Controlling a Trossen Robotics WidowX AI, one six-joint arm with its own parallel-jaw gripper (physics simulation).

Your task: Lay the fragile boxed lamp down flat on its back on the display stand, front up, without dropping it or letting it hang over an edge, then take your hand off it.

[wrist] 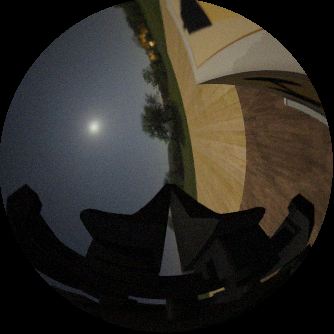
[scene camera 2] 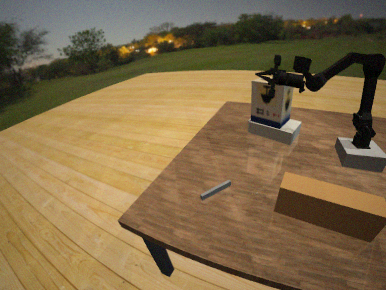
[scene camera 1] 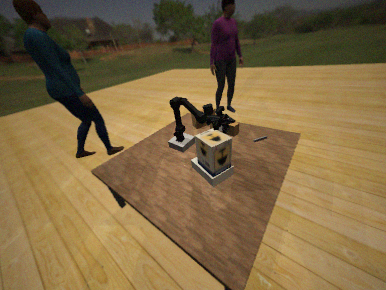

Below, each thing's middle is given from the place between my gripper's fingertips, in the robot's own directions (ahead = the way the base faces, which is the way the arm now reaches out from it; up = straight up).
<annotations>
Now: the stand (scene camera 2: pixel 286 134) 13 cm behind my hand, 12 cm to the right of it and 31 cm below it.
</annotations>
